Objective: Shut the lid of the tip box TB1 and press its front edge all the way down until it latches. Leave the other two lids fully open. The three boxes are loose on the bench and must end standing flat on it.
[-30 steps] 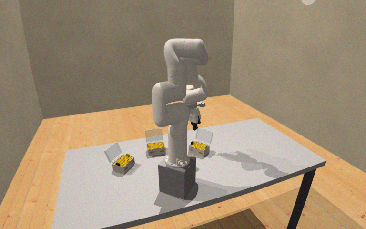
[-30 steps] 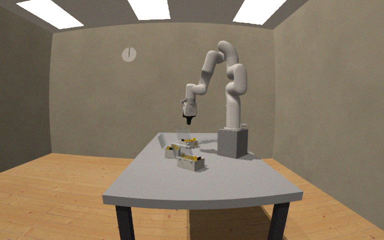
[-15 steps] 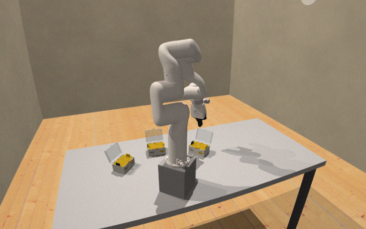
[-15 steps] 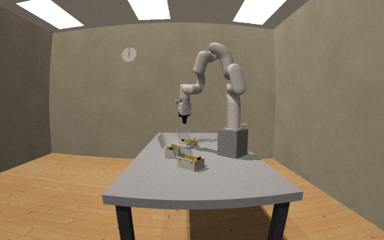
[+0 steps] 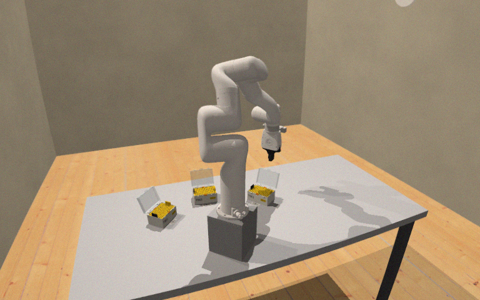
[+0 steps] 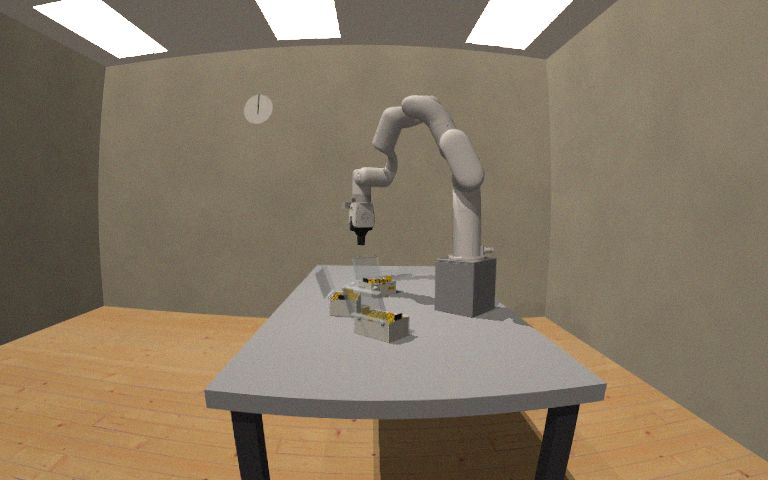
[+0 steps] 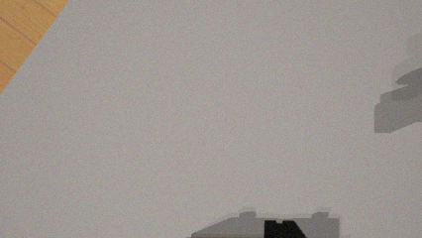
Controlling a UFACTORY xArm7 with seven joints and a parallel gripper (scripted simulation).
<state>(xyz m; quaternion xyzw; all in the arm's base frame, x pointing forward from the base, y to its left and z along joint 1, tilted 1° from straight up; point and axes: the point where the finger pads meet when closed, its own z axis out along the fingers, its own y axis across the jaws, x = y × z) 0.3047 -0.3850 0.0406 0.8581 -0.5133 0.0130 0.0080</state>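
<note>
Now: the clear lid 11 cm below my hand, 4 cm to the left of it and 2 cm behind it. From my hand the other things lie so: tip box (14 cm below, 8 cm to the left, 5 cm behind); then TB1 label (20 cm below, 14 cm to the left, 8 cm behind).
</note>
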